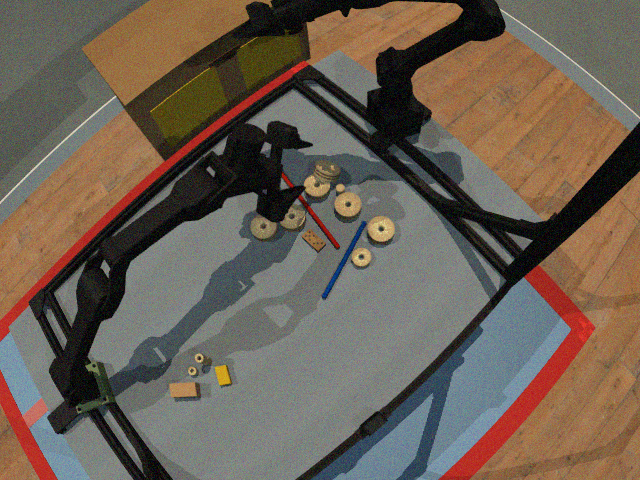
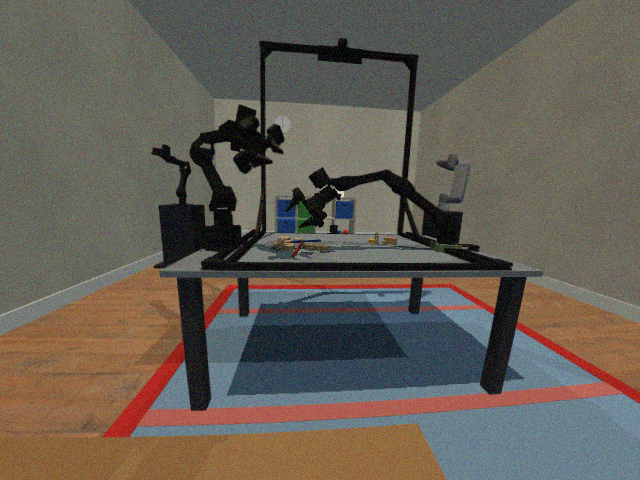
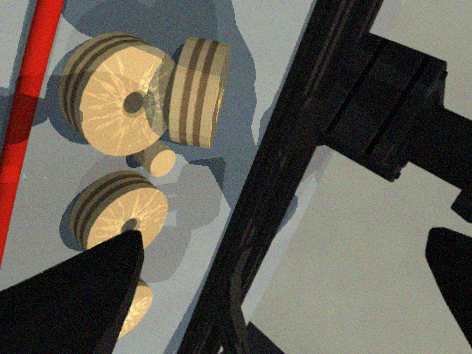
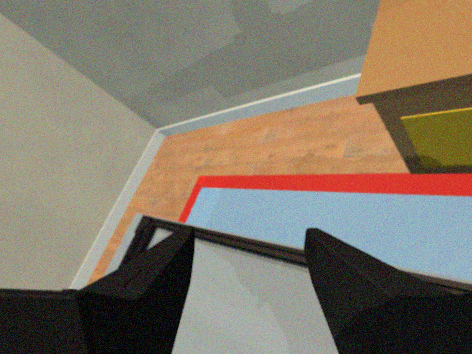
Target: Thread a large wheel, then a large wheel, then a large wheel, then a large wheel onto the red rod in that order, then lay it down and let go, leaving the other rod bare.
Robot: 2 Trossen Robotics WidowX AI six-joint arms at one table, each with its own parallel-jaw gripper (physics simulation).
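Where they show: left gripper, fingertip midpoint: [image 1: 307, 165] [image 2: 292, 219] [image 3: 284, 243]; right gripper, fingertip midpoint: [image 1: 239, 36] [image 2: 277, 157] [image 4: 250, 237]; left arm's base, origin of the base link: [image 1: 86, 387] [image 2: 446, 243]; right arm's base, origin of the base link: [image 1: 395, 100] [image 2: 223, 226] [image 3: 417, 130].
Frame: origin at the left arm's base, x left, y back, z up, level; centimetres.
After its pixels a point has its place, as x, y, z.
Note:
The red rod [image 1: 311, 212] @[16.3, -64.4, -2.5] [image 2: 297, 249] @[24.3, -62.9, -2.5] lies flat on the grey table, bare. The blue rod [image 1: 344, 260] @[3.6, -65.9, -2.5] lies to its right, also bare. Several wooden wheels lie around them: two [image 1: 263, 228] @[16.8, -53.6, -1.3] [image 1: 292, 217] @[17.3, -60.4, -2.6] left of the red rod, one flat [image 1: 316, 186] @[21.8, -68.1, -3.0] [image 3: 122, 102] @[21.1, -67.3, -1.3] beside one on edge [image 1: 328, 170] @[22.1, -71.4, 1.1] [image 3: 199, 93] @[23.2, -69.2, 1.0], and others [image 1: 348, 205] @[14.4, -72.2, -2.9] [image 1: 381, 229] @[6.3, -76.0, -2.8] [image 1: 361, 257] @[3.0, -69.5, -2.6] further right. My left gripper [image 1: 304, 167] @[20.7, -66.6, 9.0] [image 2: 308, 208] is wide open and empty, hanging above the red rod's far end and the left wheels. My right gripper [image 1: 253, 11] [image 2: 263, 148] [image 4: 250, 237] @[43.0, -63.7, 30.1] is held high off the table, fingers apart, empty.
A small peg [image 1: 340, 188] @[18.3, -72.3, -1.6] [image 3: 159, 163] @[18.4, -72.0, -1.6] and a perforated block [image 1: 313, 239] @[10.6, -62.2, -2.6] lie among the wheels. Two small wheels [image 1: 199, 358] @[-3.8, -30.6, 1.4] [image 1: 192, 370] @[-4.7, -26.8, -2.9], a yellow block [image 1: 222, 374] @[-8.0, -33.1, -1.9] and a tan block [image 1: 184, 390] @[-8.5, -24.0, -0.4] lie at the front left. A black frame [image 1: 413, 176] @[13.9, -88.3, -1.5] rims the table.

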